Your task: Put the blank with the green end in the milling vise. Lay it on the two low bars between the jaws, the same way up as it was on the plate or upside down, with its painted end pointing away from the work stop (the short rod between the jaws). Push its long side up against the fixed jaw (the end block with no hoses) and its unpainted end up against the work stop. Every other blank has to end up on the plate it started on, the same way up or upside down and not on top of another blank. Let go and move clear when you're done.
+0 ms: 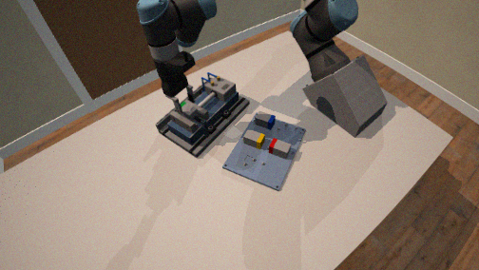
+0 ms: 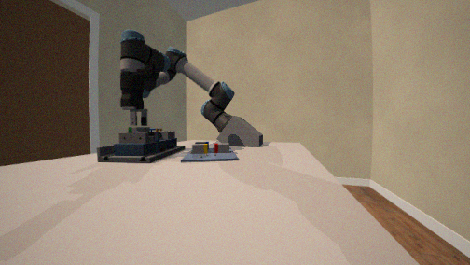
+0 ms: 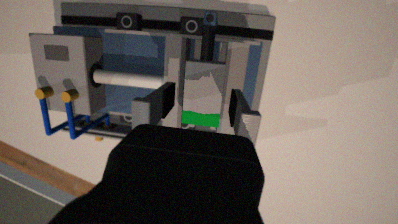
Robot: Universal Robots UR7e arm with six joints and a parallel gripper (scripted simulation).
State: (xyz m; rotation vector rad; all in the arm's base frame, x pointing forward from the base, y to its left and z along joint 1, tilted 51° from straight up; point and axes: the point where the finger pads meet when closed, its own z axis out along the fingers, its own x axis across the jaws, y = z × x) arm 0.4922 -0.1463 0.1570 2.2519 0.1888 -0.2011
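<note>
Right now the green-end blank is 40 mm below my hand. Round my hand: fixed jaw: 30 mm ahead, 10 mm to the left, 60 mm below; then yellow-ended blank: 120 mm behind, 190 mm to the left, 110 mm below; then dark work stop rod: 10 mm behind, 50 mm to the left, 50 mm below.
</note>
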